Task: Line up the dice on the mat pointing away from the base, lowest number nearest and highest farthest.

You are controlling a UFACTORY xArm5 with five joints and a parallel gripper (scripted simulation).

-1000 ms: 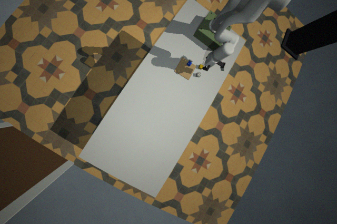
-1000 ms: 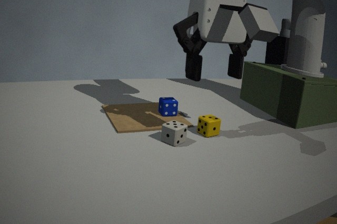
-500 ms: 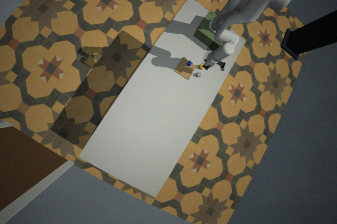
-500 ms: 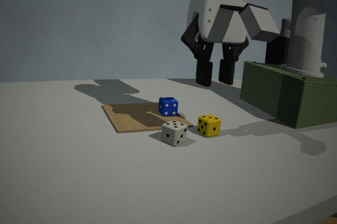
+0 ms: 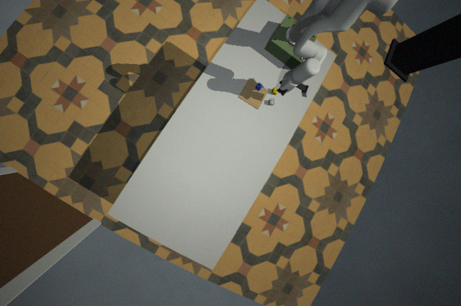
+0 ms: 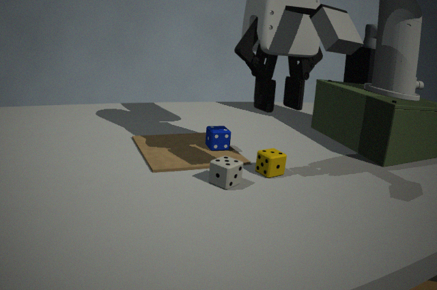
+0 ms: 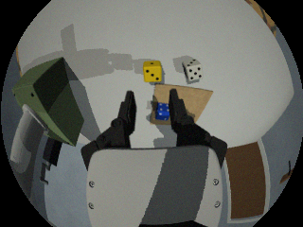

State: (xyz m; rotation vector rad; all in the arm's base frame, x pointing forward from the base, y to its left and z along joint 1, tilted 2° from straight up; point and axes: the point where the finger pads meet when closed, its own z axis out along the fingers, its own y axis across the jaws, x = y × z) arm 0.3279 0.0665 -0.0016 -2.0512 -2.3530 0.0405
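Right now the yellow die is 9 cm below my hand. Also, from my hand: white die: 7 cm ahead, 1 cm to the left, 9 cm below; then blue die: 3 cm ahead, 10 cm to the right, 9 cm below; then tan mat: 8 cm ahead, 10 cm to the right, 11 cm below.
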